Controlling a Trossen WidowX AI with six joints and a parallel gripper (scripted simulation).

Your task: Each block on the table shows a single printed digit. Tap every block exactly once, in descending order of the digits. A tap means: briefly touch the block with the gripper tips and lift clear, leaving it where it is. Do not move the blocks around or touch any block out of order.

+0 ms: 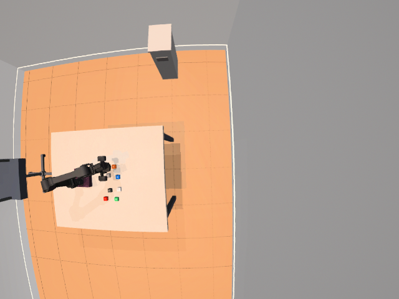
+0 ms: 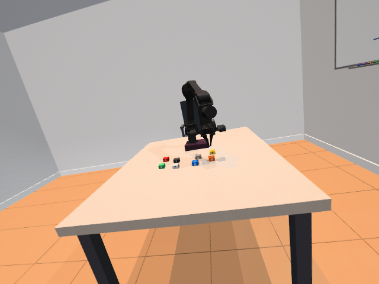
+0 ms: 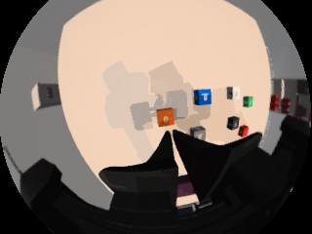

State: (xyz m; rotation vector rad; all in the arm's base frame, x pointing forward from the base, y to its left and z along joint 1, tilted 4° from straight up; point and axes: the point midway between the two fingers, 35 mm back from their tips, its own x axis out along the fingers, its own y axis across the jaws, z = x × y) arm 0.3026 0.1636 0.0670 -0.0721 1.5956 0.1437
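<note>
Now: the orange block 70 mm below my gripper tip. Also, from my gripper tip: grey block 80 mm to the right, 70 mm below, 40 mm behind; then yellow block 100 mm behind, 70 mm below, 10 mm to the right; then blue block 80 mm to the right, 70 mm below, 50 mm ahead.
</note>
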